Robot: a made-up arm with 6 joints. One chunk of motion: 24 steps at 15 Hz.
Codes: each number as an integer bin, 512 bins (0 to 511) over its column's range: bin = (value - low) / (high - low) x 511, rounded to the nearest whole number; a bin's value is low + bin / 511 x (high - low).
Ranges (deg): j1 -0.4..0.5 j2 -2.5..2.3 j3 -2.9..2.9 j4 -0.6..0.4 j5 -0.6..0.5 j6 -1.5..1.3
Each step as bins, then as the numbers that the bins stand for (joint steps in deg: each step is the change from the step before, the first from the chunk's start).
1 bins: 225 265 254 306 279 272
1 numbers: -0.004 -0.011 -0.017 -0.001 0.001 -0.010
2 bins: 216 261 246 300 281 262
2 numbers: -0.020 -0.048 -0.108 -0.013 0.005 -0.064
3 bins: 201 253 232 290 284 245
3 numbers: -0.046 -0.123 -0.267 -0.032 0.011 -0.158
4 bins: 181 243 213 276 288 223
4 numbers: -0.081 -0.217 -0.482 -0.060 0.020 -0.278
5 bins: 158 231 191 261 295 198
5 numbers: -0.122 -0.330 -0.732 -0.089 0.035 -0.415
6 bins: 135 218 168 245 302 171
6 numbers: -0.162 -0.452 -0.993 -0.121 0.050 -0.563
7 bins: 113 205 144 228 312 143
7 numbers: -0.201 -0.574 -1.266 -0.154 0.072 -0.716
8 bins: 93 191 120 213 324 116
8 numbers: -0.236 -0.706 -1.538 -0.183 0.097 -0.864
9 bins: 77 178 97 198 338 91
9 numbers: -0.264 -0.828 -1.799 -0.213 0.128 -1.001
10 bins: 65 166 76 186 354 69
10 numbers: -0.286 -0.941 -2.037 -0.236 0.162 -1.122
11 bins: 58 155 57 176 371 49
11 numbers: -0.298 -1.044 -2.253 -0.256 0.199 -1.232
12 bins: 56 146 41 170 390 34
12 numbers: -0.301 -1.129 -2.435 -0.267 0.240 -1.314
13 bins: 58 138 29 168 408 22
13 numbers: -0.298 -1.204 -2.571 -0.271 0.278 -1.379
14 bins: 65 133 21 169 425 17
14 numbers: -0.286 -1.251 -2.662 -0.269 0.315 -1.407
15 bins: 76 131 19 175 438 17
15 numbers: -0.266 -1.269 -2.684 -0.258 0.343 -1.407
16 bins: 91 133 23 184 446 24
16 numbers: -0.240 -1.251 -2.639 -0.240 0.360 -1.368
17 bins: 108 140 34 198 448 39
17 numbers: -0.210 -1.185 -2.514 -0.213 0.364 -1.286
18 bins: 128 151 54 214 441 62
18 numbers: -0.175 -1.082 -2.287 -0.181 0.349 -1.160
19 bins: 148 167 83 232 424 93
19 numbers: -0.139 -0.931 -1.958 -0.146 0.313 -0.990
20 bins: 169 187 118 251 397 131
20 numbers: -0.102 -0.743 -1.561 -0.109 0.255 -0.782
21 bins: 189 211 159 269 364 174
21 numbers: -0.067 -0.518 -1.095 -0.074 0.184 -0.547
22 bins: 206 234 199 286 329 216
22 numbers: -0.037 -0.302 -0.641 -0.040 0.108 -0.316
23 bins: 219 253 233 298 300 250
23 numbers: -0.014 -0.123 -0.255 -0.017 0.046 -0.130
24 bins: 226 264 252 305 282 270
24 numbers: -0.002 -0.020 -0.040 -0.003 0.007 -0.021
